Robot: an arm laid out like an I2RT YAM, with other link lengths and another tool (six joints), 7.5 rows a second.
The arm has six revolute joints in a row. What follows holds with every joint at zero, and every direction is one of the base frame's.
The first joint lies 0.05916 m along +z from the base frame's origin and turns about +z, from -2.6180 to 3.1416 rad.
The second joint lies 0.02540 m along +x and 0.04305 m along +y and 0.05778 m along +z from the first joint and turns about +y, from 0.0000 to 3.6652 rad.
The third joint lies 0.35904 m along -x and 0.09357 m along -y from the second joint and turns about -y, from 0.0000 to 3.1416 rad.
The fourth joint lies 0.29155 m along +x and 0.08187 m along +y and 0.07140 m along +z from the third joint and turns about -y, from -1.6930 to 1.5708 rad.
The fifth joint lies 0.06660 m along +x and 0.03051 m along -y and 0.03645 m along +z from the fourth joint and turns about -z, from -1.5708 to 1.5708 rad.
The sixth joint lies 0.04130 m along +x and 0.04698 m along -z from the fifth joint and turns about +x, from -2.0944 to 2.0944 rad.
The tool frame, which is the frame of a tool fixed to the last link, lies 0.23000 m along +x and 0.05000 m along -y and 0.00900 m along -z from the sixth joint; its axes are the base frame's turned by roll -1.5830, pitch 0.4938 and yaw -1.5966 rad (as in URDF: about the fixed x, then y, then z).
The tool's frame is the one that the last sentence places.
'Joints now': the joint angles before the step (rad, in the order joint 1, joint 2, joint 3, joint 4, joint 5, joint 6). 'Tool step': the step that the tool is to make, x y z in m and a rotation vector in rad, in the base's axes. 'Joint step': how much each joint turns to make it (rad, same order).
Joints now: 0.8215 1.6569 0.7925 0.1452 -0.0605 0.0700
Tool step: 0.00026 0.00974 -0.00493 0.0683 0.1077 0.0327
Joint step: -0.0683 0.0294 0.0454 -0.0401 -0.1583 0.0256
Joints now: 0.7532 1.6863 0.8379 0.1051 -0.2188 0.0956
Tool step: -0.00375 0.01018 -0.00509 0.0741 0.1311 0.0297
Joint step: -0.0656 0.0416 0.0534 -0.0500 -0.1671 0.0388
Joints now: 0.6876 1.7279 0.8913 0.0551 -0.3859 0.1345
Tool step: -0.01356 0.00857 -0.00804 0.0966 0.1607 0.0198
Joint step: -0.0622 0.0458 0.0199 -0.0100 -0.1823 0.0709
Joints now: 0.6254 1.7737 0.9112 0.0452 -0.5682 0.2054
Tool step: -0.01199 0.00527 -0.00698 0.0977 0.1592 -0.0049
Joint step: -0.0553 0.0503 -0.0015 0.0347 -0.1594 0.0985
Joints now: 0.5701 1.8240 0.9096 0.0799 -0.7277 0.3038
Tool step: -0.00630 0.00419 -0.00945 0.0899 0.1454 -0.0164
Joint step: -0.0476 0.0671 -0.0102 0.0808 -0.1338 0.1134
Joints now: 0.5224 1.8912 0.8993 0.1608 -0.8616 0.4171
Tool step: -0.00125 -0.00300 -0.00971 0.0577 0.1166 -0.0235
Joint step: -0.0434 0.0587 -0.0083 0.0656 -0.0922 0.0927
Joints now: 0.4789 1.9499 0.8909 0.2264 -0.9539 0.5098
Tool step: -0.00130 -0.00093 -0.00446 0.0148 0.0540 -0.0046
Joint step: -0.0144 0.0271 0.0088 0.0030 -0.0347 0.0316
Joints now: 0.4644 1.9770 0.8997 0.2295 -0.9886 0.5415
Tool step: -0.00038 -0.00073 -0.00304 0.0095 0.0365 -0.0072
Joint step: -0.0091 0.0175 0.0035 0.0087 -0.0198 0.0275
